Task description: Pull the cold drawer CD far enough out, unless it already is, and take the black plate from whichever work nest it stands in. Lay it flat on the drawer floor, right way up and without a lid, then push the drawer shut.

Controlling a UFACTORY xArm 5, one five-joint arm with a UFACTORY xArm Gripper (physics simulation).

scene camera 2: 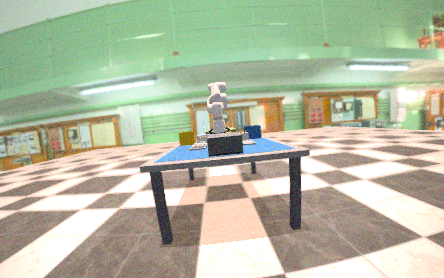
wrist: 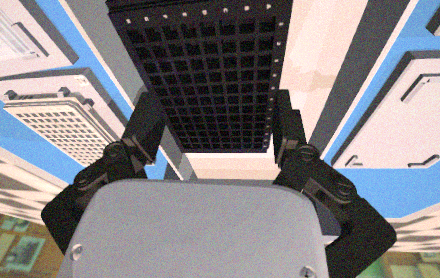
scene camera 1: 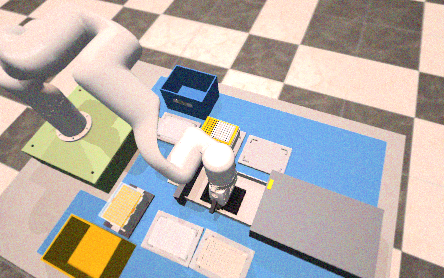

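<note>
The black plate is level, wells up and without a lid, low inside the pulled-out drawer. Whether it touches the drawer floor cannot be told. My gripper is shut on the plate, with one black finger along each long side. The drawer extends from the grey cabinet, which has a yellow mark at its top corner; the cabinet's dark back shows in scene camera 2. The arm hides part of the drawer's front end.
A bare work nest lies on one side of the drawer. A cream plate and a white plate lie on the other. A yellow rack, a blue bin and a yellow bin stand around.
</note>
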